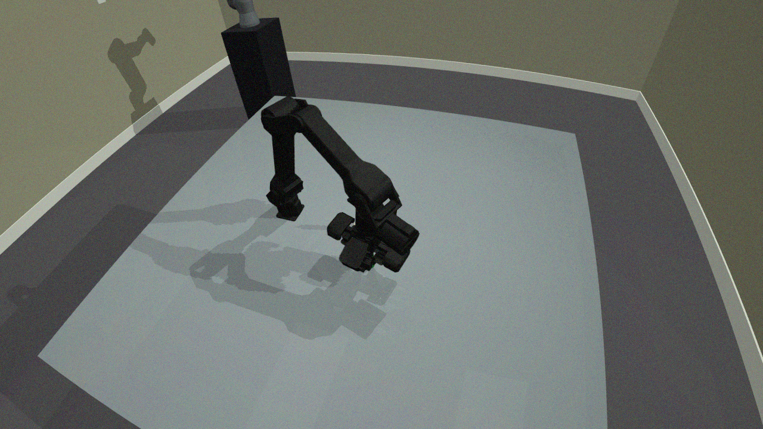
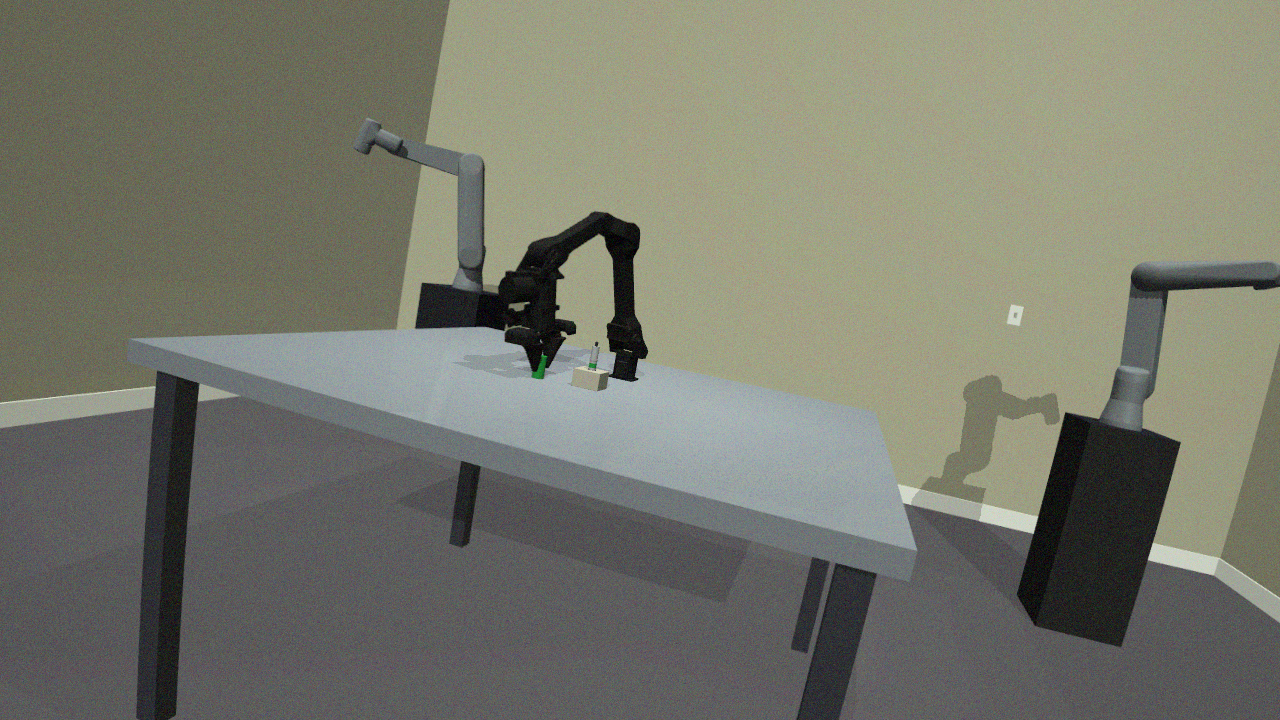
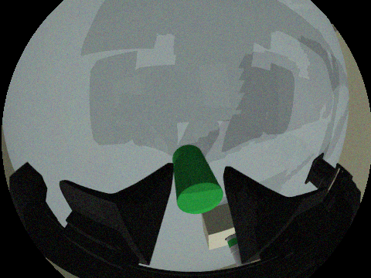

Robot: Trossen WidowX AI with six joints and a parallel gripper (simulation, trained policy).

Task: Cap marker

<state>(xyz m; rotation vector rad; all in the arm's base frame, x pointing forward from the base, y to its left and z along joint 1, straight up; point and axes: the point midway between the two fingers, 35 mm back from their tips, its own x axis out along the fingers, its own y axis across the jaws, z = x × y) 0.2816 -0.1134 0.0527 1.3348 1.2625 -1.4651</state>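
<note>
The grey marker is 3 cm behind my gripper tip, 11 cm to the left of it and 6 cm above it. From my gripper tip the other things lie so: beige holder block: 3 cm behind, 11 cm to the left; green cap: 1 cm above.
</note>
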